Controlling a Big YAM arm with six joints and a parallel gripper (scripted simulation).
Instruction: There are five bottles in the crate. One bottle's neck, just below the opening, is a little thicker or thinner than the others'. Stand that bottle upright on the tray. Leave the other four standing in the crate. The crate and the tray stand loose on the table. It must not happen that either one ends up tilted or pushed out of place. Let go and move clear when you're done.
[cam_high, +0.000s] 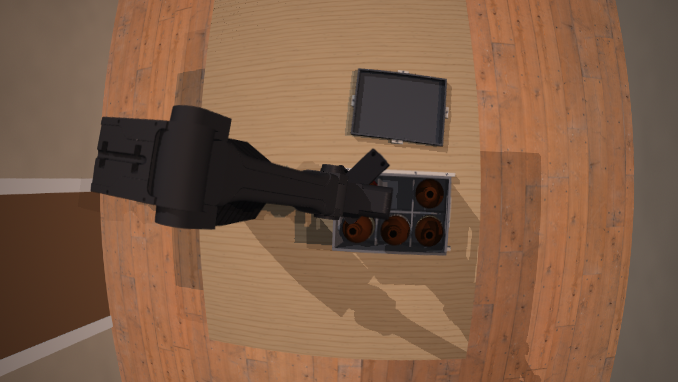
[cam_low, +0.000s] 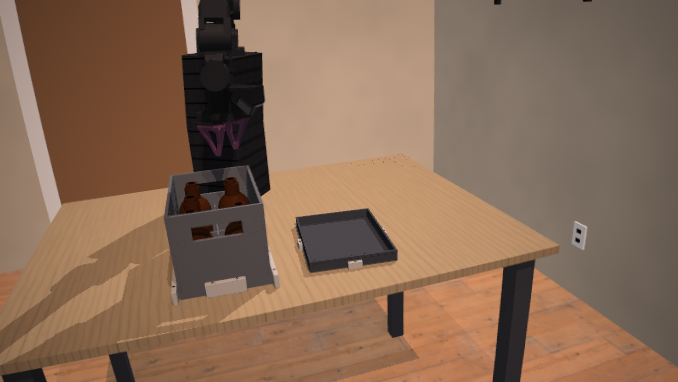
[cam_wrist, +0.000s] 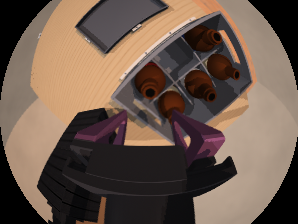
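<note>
The grey crate is 150 mm below my hand, 90 mm ahead of it and 40 mm to the right of it. The rest, counted from my hand: dark tray: 240 mm to the left, 220 mm below, 70 mm ahead.
</note>
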